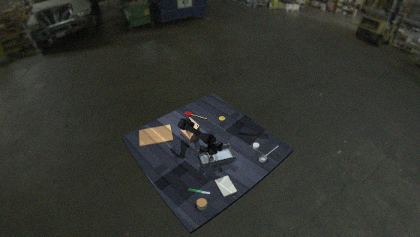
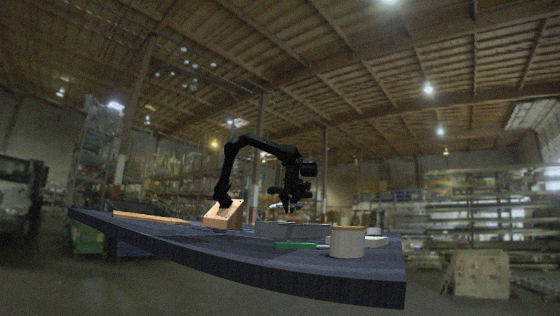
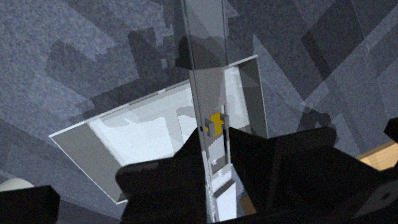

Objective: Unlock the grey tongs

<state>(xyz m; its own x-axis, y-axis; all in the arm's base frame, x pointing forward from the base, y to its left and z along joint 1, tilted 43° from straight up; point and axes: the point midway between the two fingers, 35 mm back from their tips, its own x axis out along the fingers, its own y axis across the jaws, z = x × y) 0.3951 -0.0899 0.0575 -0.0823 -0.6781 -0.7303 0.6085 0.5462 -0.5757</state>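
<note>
My gripper tip is now 2 cm short of the yellow lock piece, 1 cm to the left of it and 3 cm below it. The rest, counted from my gripper tip: white block: 29 cm ahead, 10 cm to the right, 9 cm below; roasting tin: 7 cm to the left, 7 cm below; cork-topped jar: 30 cm ahead, 37 cm to the right, 7 cm below.
</note>
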